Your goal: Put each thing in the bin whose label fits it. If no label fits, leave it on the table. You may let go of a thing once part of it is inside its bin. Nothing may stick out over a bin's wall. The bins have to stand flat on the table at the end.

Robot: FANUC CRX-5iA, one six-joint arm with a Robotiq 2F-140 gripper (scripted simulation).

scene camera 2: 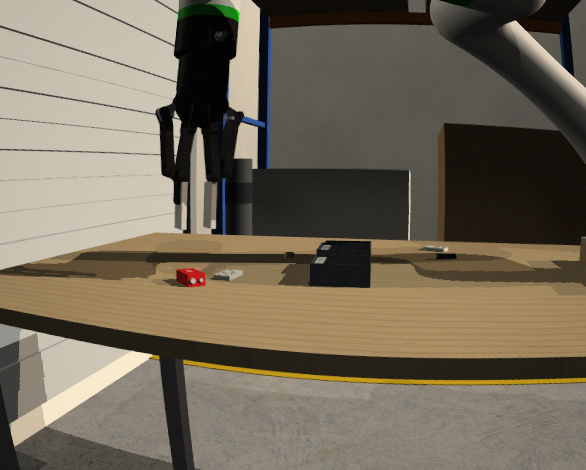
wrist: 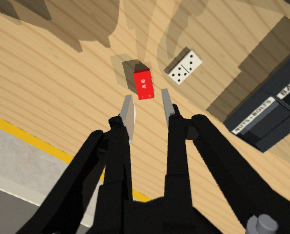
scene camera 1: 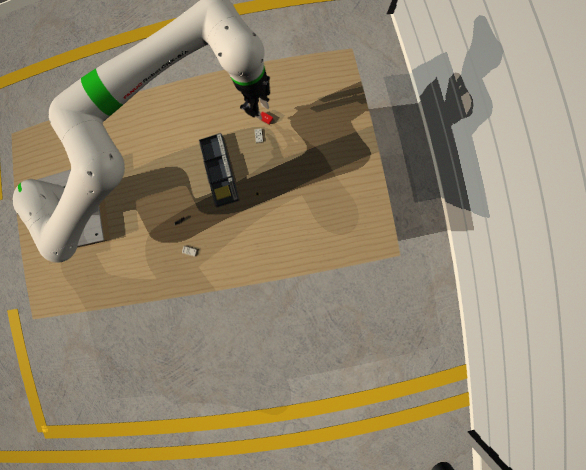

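On scene camera 2 you'd see my gripper (scene camera 2: 195, 228), and there's a black three-part bin (scene camera 2: 348, 263) there too. Scene camera 1 gives me the bin (scene camera 1: 217, 166) as well, and in the wrist view I can see my gripper (wrist: 148, 101).
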